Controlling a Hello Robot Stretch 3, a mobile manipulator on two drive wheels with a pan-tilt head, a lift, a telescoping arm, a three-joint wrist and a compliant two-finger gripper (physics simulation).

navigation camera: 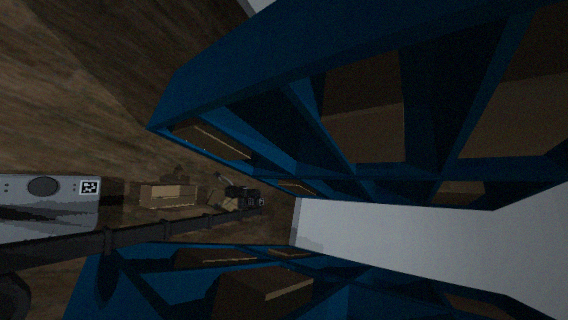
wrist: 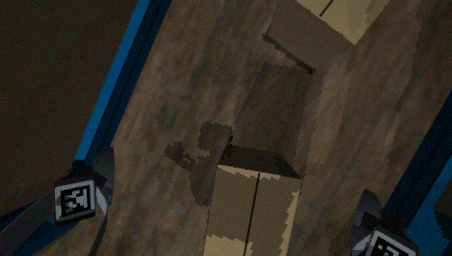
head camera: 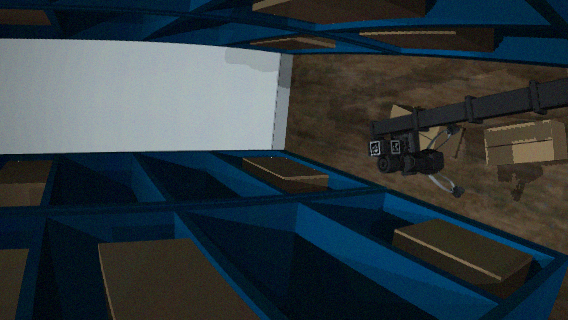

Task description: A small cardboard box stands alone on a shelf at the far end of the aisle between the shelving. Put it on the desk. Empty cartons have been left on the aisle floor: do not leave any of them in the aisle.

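Pixels of known places: gripper, fingertip midpoint: [navigation camera: 214,190] [wrist: 231,187] [head camera: 459,160]; robot's base, link origin: [navigation camera: 43,185].
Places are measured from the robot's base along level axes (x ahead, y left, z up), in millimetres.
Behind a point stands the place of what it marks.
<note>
An aisle-aligned carton [head camera: 530,151] @[z 181, x -30, y -444 mm] [navigation camera: 170,191] @[z 180, x -30, y -458 mm] [wrist: 233,200] @[z 180, x -29, y -567 mm] with a dark seam lies on the aisle floor. A second carton [head camera: 401,113] @[z 181, x -225, y -983 mm] [navigation camera: 231,204] @[z 180, x -145, y -889 mm] [wrist: 310,35] @[z 123, x -106, y -826 mm] lies askew nearer the white end wall, partly hidden by the arm and wrist in the head view. My gripper [head camera: 455,160] @[z 326, x -22, y -638 mm] [navigation camera: 217,190] @[z 326, x -22, y -638 mm] [wrist: 231,187] @[z 326, x -22, y -638 mm] is open, its fingers wide apart, and hangs above the floor. In the wrist view the aligned carton shows between and below the fingers, apart from them. Several boxes stand in the shelving; I cannot tell whether the small box is among them. The desk does not show.
Blue shelving [head camera: 172,205] @[z 980, x 63, y -1262 mm] [navigation camera: 305,177] @[z 594, x 64, y -1268 mm] lines both aisle sides. The white wall [head camera: 140,95] @[z 947, x -502, y -2061 mm] [navigation camera: 380,230] @[z 1040, x -464, y -2073 mm] closes the end. My extended arm [head camera: 500,102] @[z 670, x -105, y -320 mm] [navigation camera: 137,235] @[z 673, x -101, y -174 mm] runs along the aisle, and my base [navigation camera: 50,187] @[z 176, x 1, y -18 mm] is at the left of the navigation view.
</note>
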